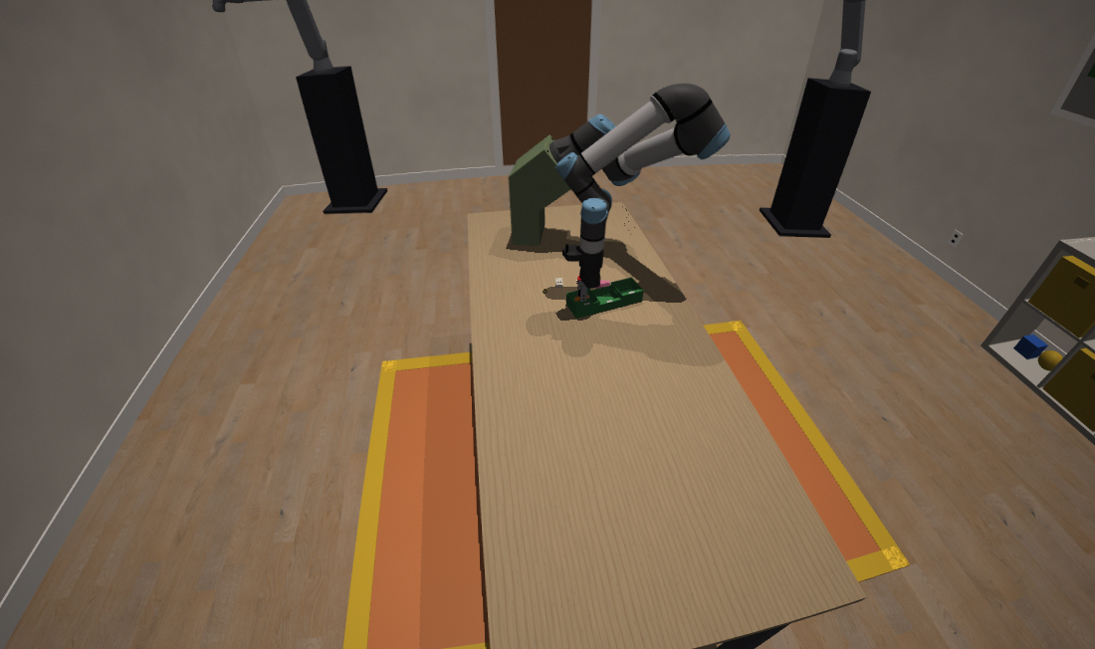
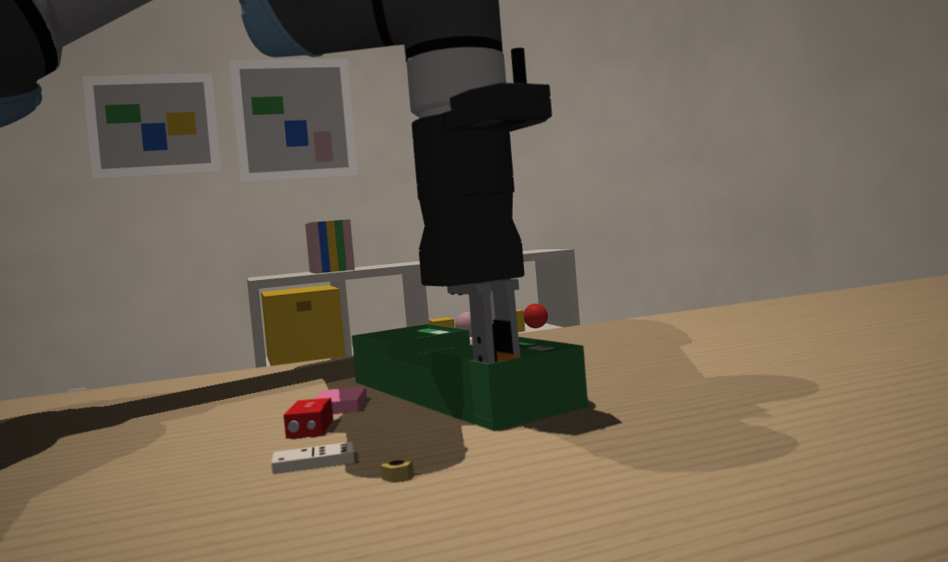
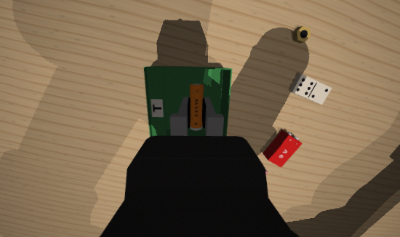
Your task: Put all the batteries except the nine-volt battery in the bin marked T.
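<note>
Right now my hand is 80 mm to the right of the joined green bins, 30 mm above it and 20 mm past it. Also, from my hand: orange cylindrical battery 10 mm below; then pink block 120 mm behind, 80 mm to the left, 50 mm below; then red nine-volt battery 140 mm behind, 40 mm below, 10 mm to the left.
</note>
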